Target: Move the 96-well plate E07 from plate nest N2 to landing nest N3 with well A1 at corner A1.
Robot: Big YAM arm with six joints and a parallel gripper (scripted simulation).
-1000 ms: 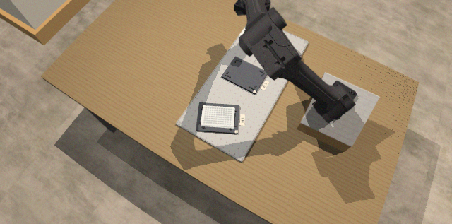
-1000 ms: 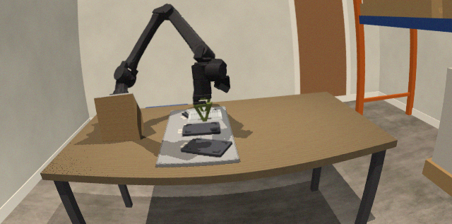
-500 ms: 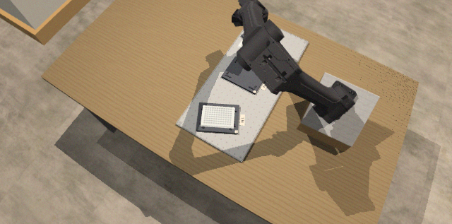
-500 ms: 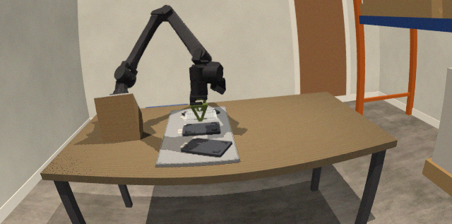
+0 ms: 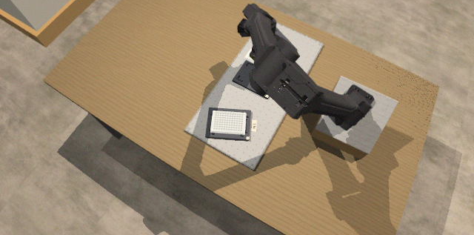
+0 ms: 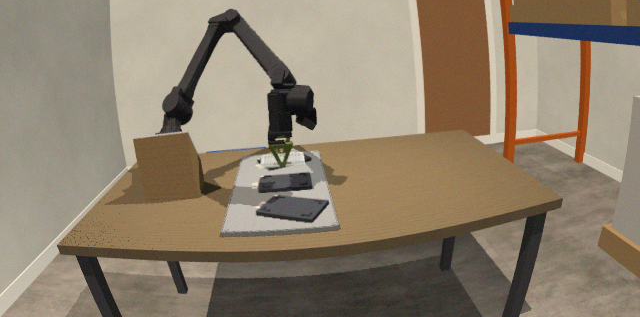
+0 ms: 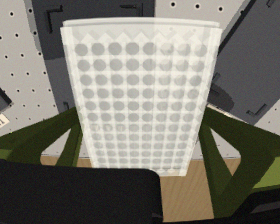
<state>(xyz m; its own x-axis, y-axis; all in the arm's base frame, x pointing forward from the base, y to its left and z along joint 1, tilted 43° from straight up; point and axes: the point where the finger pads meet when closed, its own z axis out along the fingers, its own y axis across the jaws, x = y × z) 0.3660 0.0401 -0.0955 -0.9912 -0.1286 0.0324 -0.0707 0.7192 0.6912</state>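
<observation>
Right now the dark landing nest N3 is 90 mm below my hand and 50 mm to the left of it. Round my hand: N2 label: 110 mm to the right, 100 mm below, 60 mm behind; dark plate nest N2: 150 mm to the right, 90 mm below, 30 mm ahead.
</observation>
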